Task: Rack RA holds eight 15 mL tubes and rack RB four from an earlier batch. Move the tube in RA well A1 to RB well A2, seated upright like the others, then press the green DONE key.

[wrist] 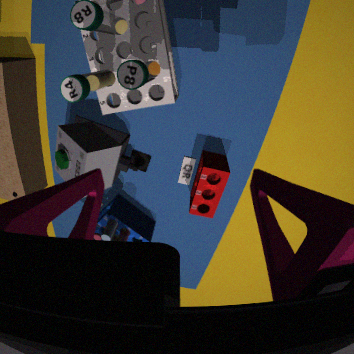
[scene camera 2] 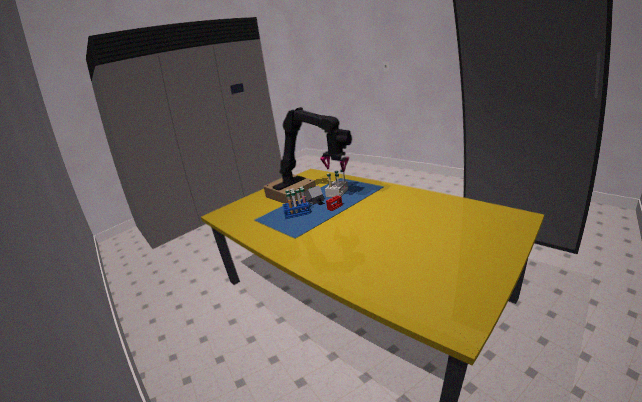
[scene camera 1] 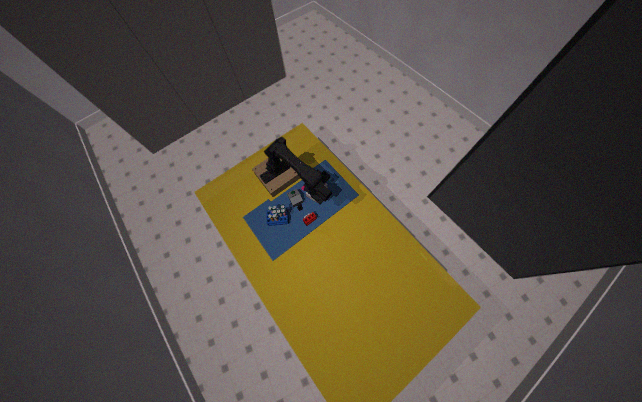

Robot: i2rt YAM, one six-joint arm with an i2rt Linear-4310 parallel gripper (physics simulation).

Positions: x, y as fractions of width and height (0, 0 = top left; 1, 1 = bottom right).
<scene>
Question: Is my gripper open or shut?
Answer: Open.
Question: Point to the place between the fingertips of my gripper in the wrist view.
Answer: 0.50, 0.50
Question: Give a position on a grey box with green button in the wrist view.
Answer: At 0.24, 0.41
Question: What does my gripper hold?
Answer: Nothing.
</scene>
